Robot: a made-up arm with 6 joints. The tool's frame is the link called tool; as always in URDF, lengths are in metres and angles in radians. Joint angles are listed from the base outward.
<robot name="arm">
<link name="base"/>
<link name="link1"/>
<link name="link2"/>
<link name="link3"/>
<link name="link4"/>
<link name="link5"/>
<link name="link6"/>
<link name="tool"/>
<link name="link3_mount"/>
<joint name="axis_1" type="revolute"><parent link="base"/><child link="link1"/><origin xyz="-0.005 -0.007 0.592"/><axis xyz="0 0 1"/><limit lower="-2.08" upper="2.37"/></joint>
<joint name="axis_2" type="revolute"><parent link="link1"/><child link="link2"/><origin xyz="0.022 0.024 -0.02" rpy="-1.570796 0 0"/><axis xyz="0 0 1"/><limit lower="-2.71" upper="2.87"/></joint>
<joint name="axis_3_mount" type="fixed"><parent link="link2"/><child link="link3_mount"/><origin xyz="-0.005 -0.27 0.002"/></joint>
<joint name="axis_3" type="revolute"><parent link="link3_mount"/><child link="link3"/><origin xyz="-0.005 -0.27 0.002" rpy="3.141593 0 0"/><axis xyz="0 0 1"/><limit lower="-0.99" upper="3.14"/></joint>
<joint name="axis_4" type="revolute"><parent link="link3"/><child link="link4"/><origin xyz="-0.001 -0.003 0.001" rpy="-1.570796 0 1.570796"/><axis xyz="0 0 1"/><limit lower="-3.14" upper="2.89"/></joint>
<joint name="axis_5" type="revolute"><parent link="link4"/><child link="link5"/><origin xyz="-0.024 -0.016 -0.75" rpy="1.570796 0 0"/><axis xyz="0 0 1"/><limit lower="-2.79" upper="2.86"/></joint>
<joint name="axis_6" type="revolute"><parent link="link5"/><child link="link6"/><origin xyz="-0.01 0.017 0.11" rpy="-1.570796 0 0"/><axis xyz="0 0 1"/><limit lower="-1.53" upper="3.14"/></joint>
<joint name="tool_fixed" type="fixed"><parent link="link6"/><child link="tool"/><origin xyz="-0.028 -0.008 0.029" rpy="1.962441 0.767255 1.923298"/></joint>
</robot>
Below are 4 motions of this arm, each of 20 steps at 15 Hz.
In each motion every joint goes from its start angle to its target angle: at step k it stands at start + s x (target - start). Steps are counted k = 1, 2, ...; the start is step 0. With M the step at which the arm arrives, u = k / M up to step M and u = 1 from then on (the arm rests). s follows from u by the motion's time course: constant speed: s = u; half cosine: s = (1 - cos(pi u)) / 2; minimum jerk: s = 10 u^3 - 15 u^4 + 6 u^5.
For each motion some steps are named. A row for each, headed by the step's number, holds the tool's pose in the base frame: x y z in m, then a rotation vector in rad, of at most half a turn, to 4 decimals.
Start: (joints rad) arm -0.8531 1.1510 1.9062 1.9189 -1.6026 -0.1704
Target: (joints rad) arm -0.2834 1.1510 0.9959 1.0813 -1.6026 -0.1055
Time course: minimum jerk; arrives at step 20
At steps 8, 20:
8: 0.8863 -0.6387 1.2322 0.1852 1.1448 -1.5616
20: 1.1752 -0.3654 0.8133 0.1943 1.8788 -0.6657

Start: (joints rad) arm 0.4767 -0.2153 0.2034 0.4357 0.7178 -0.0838
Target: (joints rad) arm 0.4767 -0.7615 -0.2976 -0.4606 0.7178 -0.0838
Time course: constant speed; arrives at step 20
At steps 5, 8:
5: 0.5140 0.1269 1.3322 -0.3534 -0.8796 1.1615
8: 0.4797 0.1188 1.3019 -0.2088 -0.9113 1.1630

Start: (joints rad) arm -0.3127 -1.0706 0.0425 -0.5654 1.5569 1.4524
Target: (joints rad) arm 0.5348 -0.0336 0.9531 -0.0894 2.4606 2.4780
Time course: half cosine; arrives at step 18
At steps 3, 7, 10, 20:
3: 0.0038 -0.0821 1.4652 -0.3676 -1.3025 -1.3742
7: 0.1210 -0.0959 1.5728 -0.1355 -1.1830 -1.5600
10: 0.2627 -0.0533 1.6523 0.1329 -1.0229 -1.6761
20: 0.4679 0.1529 1.7123 0.5958 -0.6759 -1.6868

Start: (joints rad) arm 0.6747 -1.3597 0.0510 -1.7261 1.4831 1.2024
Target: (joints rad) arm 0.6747 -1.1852 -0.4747 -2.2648 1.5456 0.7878
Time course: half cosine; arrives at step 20
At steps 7, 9, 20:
7: -0.1859 0.0286 1.3711 1.4333 -0.8409 0.3333
9: -0.1425 0.0756 1.3474 1.4820 -0.7375 0.3205
20: 0.0020 0.2268 1.2130 1.6554 -0.3516 0.1219

